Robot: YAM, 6 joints.
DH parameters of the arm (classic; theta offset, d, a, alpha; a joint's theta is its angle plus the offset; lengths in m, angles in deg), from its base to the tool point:
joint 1: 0 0.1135 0.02 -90
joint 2: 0 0 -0.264 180
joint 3: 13.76 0 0.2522 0
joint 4: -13.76 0 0.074 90
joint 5: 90 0 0 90
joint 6: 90 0.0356 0 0
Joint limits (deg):
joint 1: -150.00..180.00
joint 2: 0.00..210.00
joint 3: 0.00..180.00
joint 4: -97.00..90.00
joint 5: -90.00..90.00
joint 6: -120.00..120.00
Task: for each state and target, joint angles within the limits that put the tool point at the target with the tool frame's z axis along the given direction. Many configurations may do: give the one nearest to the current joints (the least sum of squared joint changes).
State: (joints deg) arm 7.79 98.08 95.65 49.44 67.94 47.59
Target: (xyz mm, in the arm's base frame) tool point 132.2 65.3 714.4 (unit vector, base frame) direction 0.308 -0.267 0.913
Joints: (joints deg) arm 31.68 92.65 145.41 29.63 22.89 47.59
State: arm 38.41 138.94 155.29 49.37 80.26 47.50
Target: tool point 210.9 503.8 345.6 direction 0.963 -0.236 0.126
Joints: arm 70.98 150.13 144.60 59.76 81.06 47.50
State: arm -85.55 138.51 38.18 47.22 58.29 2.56
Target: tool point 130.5 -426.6 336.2 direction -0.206 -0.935 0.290
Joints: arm -70.69 108.30 80.05 47.85 30.23 2.56
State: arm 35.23 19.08 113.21 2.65 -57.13 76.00
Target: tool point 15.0 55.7 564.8 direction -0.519 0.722 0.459
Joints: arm 41.89 47.50 75.48 50.25 -62.06 76.00
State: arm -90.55 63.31 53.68 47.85 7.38 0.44
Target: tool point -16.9 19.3 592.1 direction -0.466 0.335 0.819
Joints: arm -87.58 49.14 81.53 81.01 26.83 0.44
